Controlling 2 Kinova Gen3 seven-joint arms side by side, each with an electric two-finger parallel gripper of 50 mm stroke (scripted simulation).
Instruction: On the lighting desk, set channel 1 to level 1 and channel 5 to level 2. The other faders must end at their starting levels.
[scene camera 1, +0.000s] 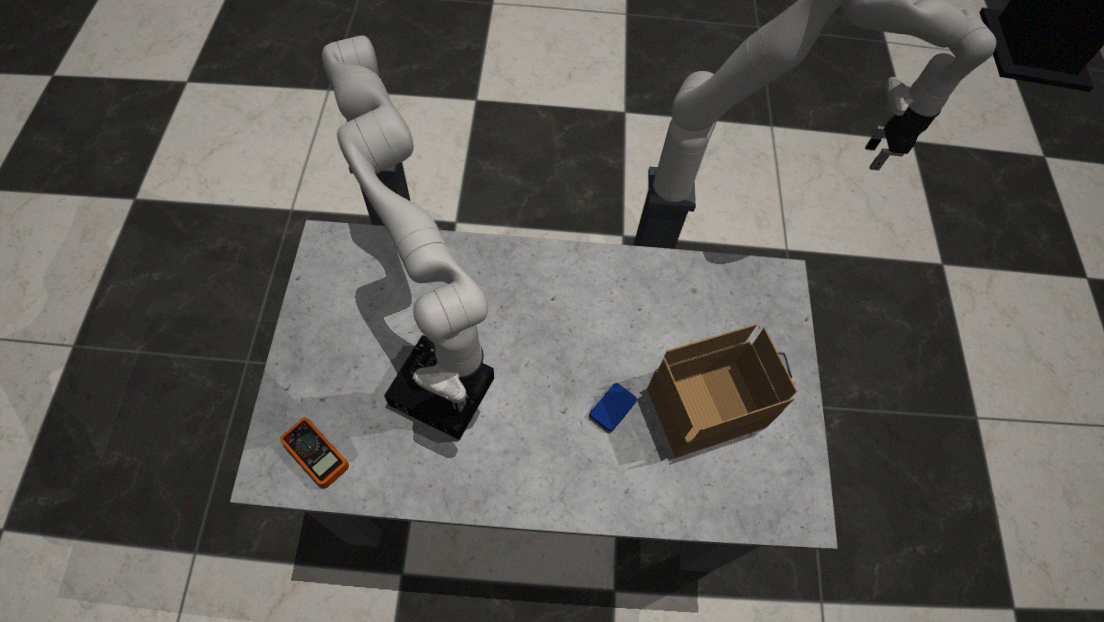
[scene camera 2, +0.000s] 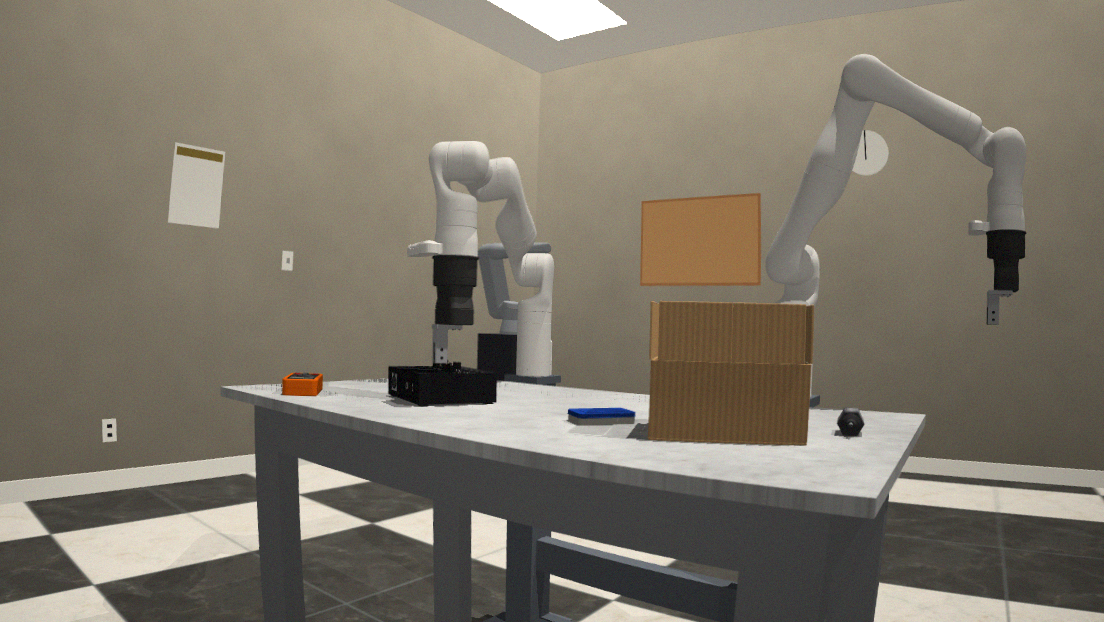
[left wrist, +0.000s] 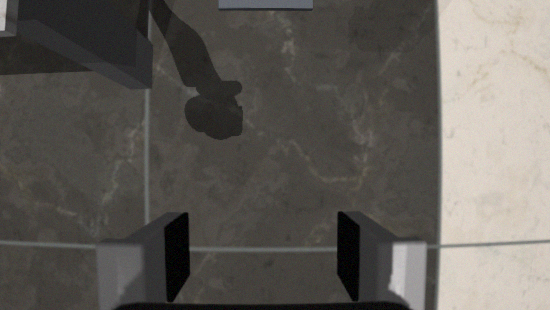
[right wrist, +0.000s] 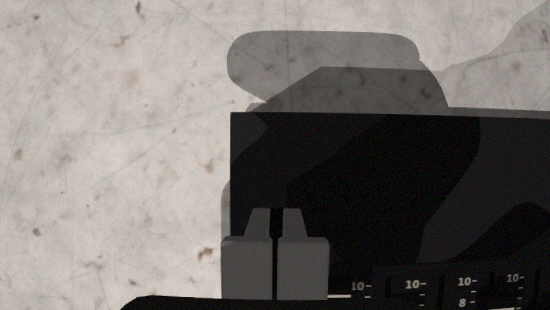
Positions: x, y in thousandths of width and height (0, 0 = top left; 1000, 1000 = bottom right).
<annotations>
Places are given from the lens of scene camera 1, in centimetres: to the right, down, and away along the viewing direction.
my left gripper (scene camera 1: 789, 255): 72, -34, 152
blue block (scene camera 1: 554, 658): 12, 19, 136
cardboard box (scene camera 1: 657, 626): 36, 16, 141
</annotations>
